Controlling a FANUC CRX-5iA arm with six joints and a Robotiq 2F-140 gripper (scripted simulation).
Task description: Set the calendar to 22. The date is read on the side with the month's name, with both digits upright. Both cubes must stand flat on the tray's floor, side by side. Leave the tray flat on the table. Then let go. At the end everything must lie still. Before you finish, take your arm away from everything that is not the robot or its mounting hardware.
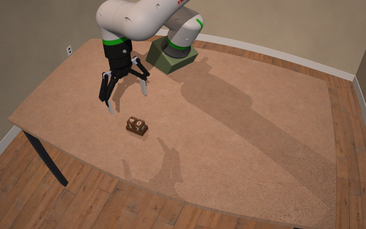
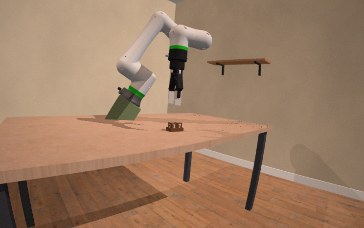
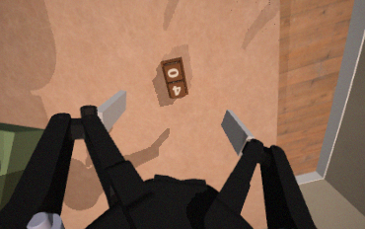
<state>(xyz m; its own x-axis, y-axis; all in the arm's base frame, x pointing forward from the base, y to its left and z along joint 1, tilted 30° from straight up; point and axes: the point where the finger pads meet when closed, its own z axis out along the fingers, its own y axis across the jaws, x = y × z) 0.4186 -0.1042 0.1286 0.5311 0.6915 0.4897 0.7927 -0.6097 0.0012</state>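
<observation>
The digit cube is 1 cm ahead of my hand, 3 cm to the left of it and 12 cm below it. Also, from my hand: tray (2 cm to the left, 13 cm below).
</observation>
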